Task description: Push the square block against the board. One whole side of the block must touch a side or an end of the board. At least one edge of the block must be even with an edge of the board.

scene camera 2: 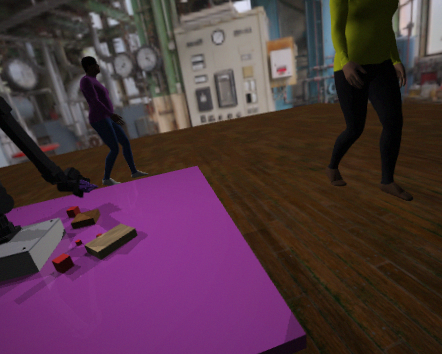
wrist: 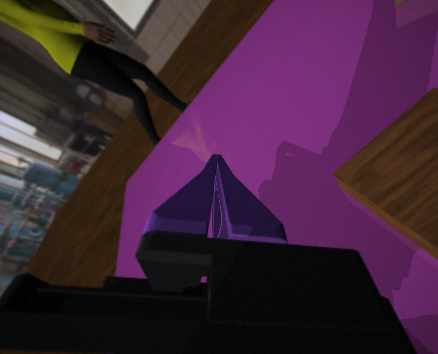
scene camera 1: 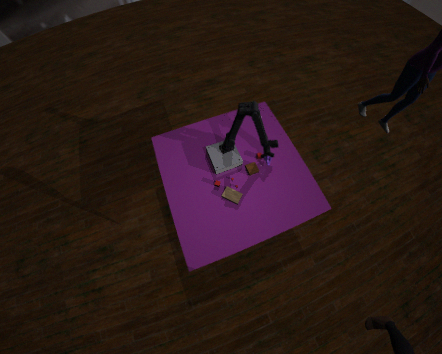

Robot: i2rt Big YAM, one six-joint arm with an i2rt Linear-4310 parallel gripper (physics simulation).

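Frame: origin at the arm's base, x ahead, y left, z up, level; metres.
Where they show: gripper, fingertip midpoint: (scene camera 2: 97, 186) (wrist: 215, 161) (scene camera 1: 268, 165); arm's base, origin of the base link: (scene camera 2: 4, 237) (scene camera 1: 226, 147).
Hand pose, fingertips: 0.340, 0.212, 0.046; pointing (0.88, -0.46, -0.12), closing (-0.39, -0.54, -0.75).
Things, the pixels of their centre, and the offset from my fingertips, as dx, dy, dz.
- square block, body centre: (scene camera 2: 86, 218) (scene camera 1: 252, 168) -0.074, -0.096, -0.108
- board, body centre: (scene camera 2: 111, 240) (scene camera 1: 232, 195) +0.056, -0.376, -0.108
The square block (scene camera 1: 252, 168) (scene camera 2: 86, 219) (wrist: 400, 175) is dark brown wood and lies flat on the purple table, partly cut off at the right of the wrist view. The board (scene camera 1: 232, 195) (scene camera 2: 111, 241) is a lighter, longer wooden piece lying flat. A clear gap separates it from the block. My gripper (scene camera 1: 268, 160) (scene camera 2: 89, 185) (wrist: 215, 161) is shut with its purple fingertips together and nothing between them. It is above the table, beside the block on the side away from the robot base, and touches neither block nor board.
A red cube (scene camera 1: 217, 183) (scene camera 2: 63, 263) lies near the board, and another red cube (scene camera 1: 259, 155) (scene camera 2: 73, 211) lies near the block. Two small red pieces (scene camera 1: 232, 179) (scene camera 2: 78, 242) lie between block and board. The grey robot base (scene camera 1: 220, 163) (scene camera 2: 27, 241) stands close by.
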